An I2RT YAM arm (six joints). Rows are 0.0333 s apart.
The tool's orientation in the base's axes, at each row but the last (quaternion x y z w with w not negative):
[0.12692 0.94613 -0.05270 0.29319]
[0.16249 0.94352 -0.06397 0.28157]
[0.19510 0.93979 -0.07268 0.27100]
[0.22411 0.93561 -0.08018 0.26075]
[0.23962 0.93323 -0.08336 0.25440]
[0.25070 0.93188 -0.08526 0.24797]
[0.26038 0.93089 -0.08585 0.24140]
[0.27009 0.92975 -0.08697 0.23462]
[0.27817 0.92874 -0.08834 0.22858]
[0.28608 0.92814 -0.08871 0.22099]
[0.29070 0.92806 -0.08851 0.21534]
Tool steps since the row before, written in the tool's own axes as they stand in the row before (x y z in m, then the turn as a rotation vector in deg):
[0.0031 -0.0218 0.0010 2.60 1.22 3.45]
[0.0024 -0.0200 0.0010 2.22 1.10 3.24]
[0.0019 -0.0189 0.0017 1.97 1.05 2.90]
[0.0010 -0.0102 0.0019 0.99 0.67 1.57]
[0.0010 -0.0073 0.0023 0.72 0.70 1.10]
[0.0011 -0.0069 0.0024 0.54 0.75 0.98]
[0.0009 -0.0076 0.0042 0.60 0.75 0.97]
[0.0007 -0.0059 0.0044 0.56 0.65 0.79]
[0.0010 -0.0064 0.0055 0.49 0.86 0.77]
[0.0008 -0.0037 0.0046 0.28 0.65 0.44]
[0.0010 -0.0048 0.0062 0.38 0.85 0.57]
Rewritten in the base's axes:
[-0.0078 -0.0205 -0.0020 0.13 1.12 -4.35]
[-0.0082 -0.0183 -0.0016 0.28 0.95 -3.96]
[-0.0083 -0.0171 -0.0019 0.29 0.90 -3.54]
[-0.0046 -0.0092 -0.0018 0.26 0.55 -1.88]
[-0.0033 -0.0066 -0.0022 0.28 0.60 -1.34]
[-0.0033 -0.0061 -0.0024 0.39 0.60 -1.14]
[-0.0030 -0.0073 -0.0038 0.34 0.63 -1.16]
[-0.0020 -0.0059 -0.0040 0.24 0.58 -0.98]
[-0.0022 -0.0064 -0.0051 0.41 0.72 -0.94]
[-0.0010 -0.0040 -0.0043 0.32 0.54 -0.54]
[-0.0014 -0.0052 -0.0058 0.41 0.72 -0.71]

